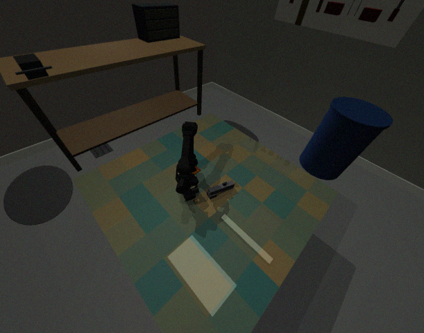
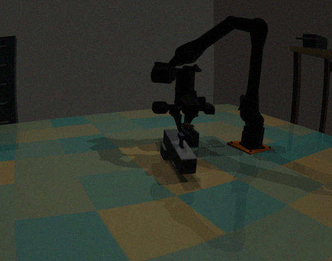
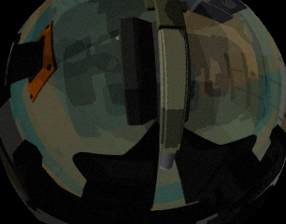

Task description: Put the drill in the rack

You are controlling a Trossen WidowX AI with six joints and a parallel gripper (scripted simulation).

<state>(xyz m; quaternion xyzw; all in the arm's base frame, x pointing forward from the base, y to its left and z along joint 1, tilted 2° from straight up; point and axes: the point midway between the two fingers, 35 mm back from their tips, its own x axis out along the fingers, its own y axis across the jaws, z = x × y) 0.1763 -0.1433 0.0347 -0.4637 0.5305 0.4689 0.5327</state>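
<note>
The drill lies 4 cm to the left of my gripper tip and 4 cm above it. Round my gripper tip: dark rack (5 cm to the left, 1 cm above); short key (10 cm ahead, 23 cm to the left, 4 cm above); long grey block (9 cm ahead, 21 cm to the left, 2 cm above).
</note>
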